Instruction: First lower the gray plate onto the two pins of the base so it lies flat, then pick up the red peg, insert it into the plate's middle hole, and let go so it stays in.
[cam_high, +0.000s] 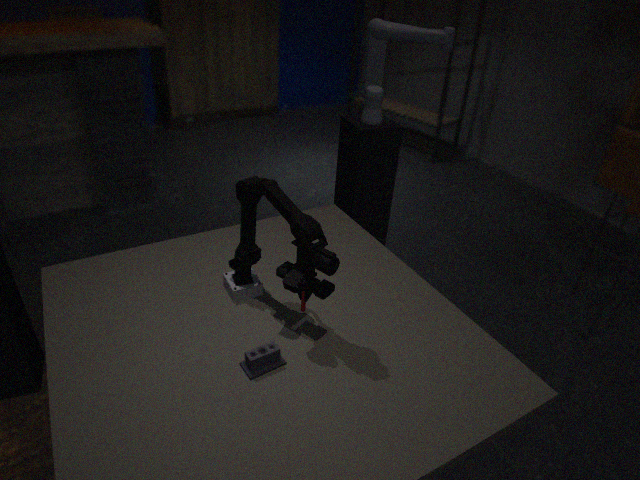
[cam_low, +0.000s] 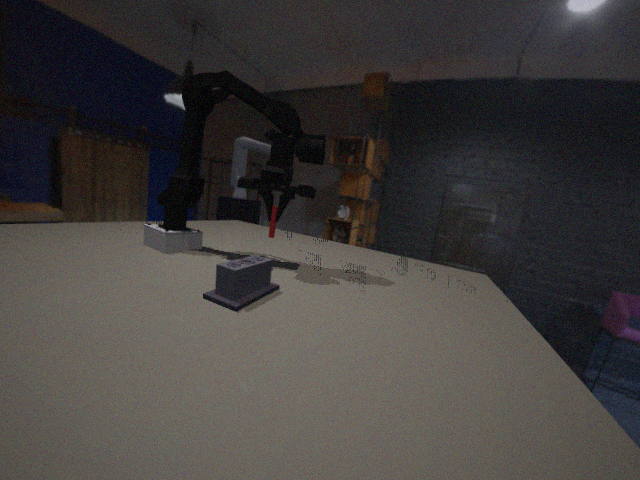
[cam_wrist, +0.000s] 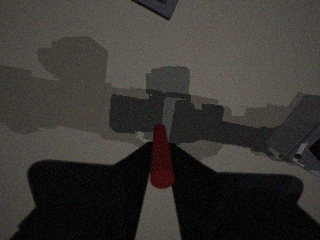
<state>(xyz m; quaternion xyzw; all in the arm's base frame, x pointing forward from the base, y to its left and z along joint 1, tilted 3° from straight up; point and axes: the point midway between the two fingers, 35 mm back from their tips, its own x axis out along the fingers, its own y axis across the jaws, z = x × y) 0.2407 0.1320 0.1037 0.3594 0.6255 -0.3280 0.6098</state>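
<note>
The gray plate lies 120 mm ahead of my gripper tip, 170 mm to the right of it and 60 mm below it. Also, from my gripper tip: dark flat base 120 mm ahead, 170 mm to the right, 100 mm below; red peg right at my gripper tip.
</note>
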